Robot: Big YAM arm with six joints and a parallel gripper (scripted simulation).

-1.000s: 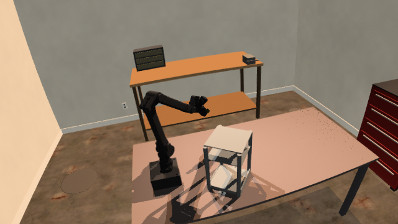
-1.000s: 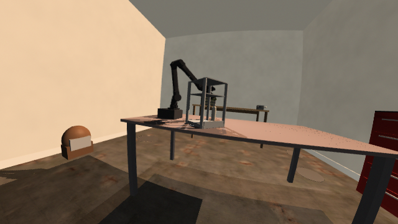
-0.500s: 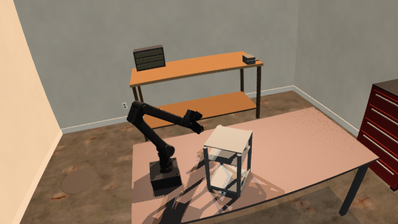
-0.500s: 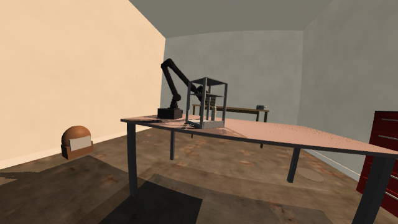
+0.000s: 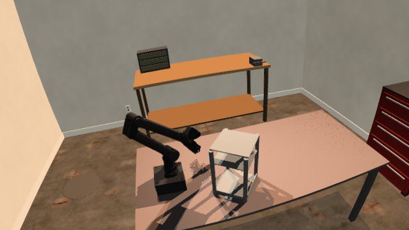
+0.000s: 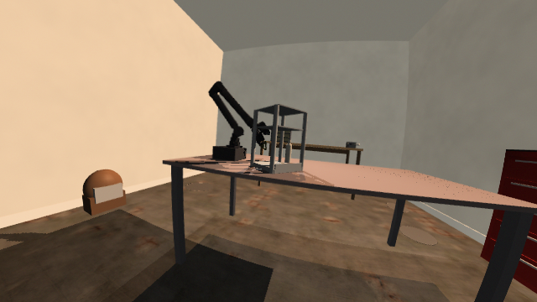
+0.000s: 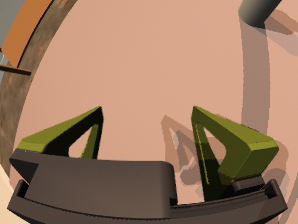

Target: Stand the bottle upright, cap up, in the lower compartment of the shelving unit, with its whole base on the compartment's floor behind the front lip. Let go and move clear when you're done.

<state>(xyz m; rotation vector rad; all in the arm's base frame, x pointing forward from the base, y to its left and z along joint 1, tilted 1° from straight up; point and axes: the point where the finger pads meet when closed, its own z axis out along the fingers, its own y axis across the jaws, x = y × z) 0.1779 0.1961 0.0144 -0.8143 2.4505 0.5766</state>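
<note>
My gripper is now 22 cm short of the pale bottle, 2 cm below it and 1 cm to the left of it. Also, from my hand: shelving unit 32 cm to the right, 24 cm ahead, 8 cm above.
</note>
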